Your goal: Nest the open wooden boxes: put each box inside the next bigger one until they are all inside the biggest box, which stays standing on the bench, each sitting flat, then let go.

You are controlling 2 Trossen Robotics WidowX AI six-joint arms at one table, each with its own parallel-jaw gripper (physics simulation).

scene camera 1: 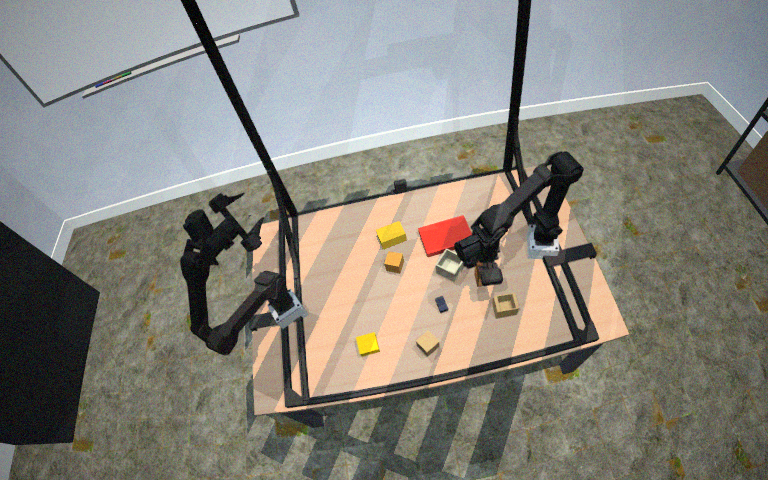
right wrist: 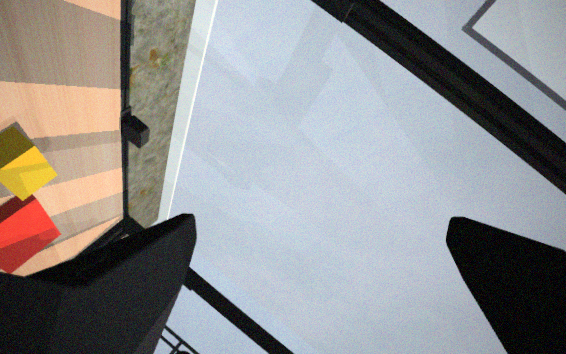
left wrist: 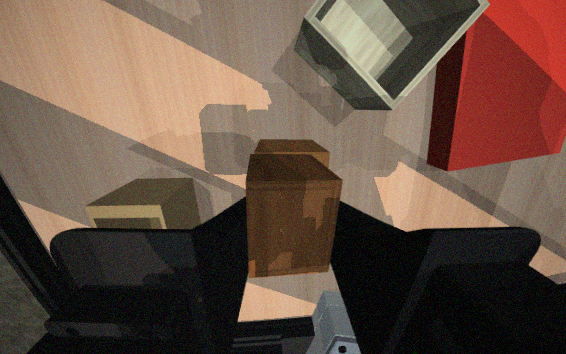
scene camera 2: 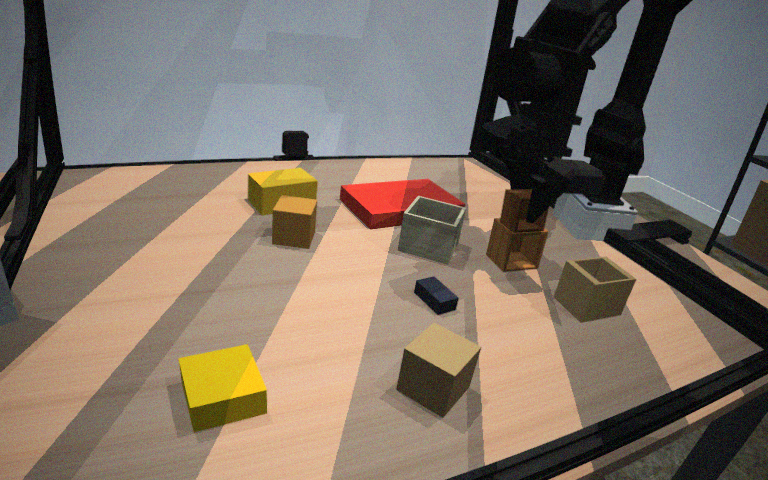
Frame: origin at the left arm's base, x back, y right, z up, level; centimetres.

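Where they show: left gripper, fingertip midpoint: [scene camera 1: 484, 269] [left wrist: 287, 199] [scene camera 2: 522, 216]; right gripper, fingertip midpoint: [scene camera 1: 253, 205] [right wrist: 322, 228]; left arm's base, origin of the base link: [scene camera 1: 544, 237] [scene camera 2: 599, 196]; right arm's base, origin of the base link: [scene camera 1: 283, 305].
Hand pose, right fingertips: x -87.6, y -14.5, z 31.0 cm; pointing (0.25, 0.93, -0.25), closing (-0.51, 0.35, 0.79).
Each offset is from my right fingertips to the top centre of the thing.
A grey-green open box {dx +56.0, dy +3.6, dz -31.4 cm} [scene camera 1: 449, 262] [scene camera 2: 431, 230] [left wrist: 340, 70] stands upright beside the red slab. An olive open box {dx +74.6, dy -9.7, dz -31.6 cm} [scene camera 1: 505, 305] [scene camera 2: 591, 291] [left wrist: 180, 200] stands upright nearer the front right. A brown box {dx +67.6, dy +0.7, dz -31.2 cm} [scene camera 2: 512, 249] [left wrist: 295, 145] lies on its side on the bench between them, its opening toward scene camera 2. My left gripper [scene camera 1: 489, 274] [scene camera 2: 534, 199] [left wrist: 287, 199] is shut on a smaller brown box {dx +67.2, dy +0.1, dz -26.3 cm} [scene camera 2: 514, 208] [left wrist: 292, 235], also turned on its side; in scene camera 2 it appears just above and behind the larger brown one. Whether they touch is unclear. My right gripper [scene camera 1: 252, 208] [right wrist: 322, 228] is open and empty, off the bench's left end.
A red slab {dx +53.7, dy +16.3, dz -34.6 cm} [scene camera 1: 444, 234] [scene camera 2: 390, 198] lies behind the grey-green box. A yellow block {dx +34.4, dy +14.8, dz -32.6 cm} [scene camera 1: 390, 234] and an orange block {dx +37.1, dy +3.7, dz -32.1 cm} [scene camera 1: 393, 262] stand back left. A navy block {dx +54.2, dy -9.8, dz -35.4 cm} [scene camera 1: 441, 303] lies mid-bench. A tan block {dx +51.4, dy -23.9, dz -32.1 cm} [scene camera 2: 438, 367] and another yellow block {dx +32.8, dy -25.7, dz -34.3 cm} [scene camera 2: 223, 384] stand in front.
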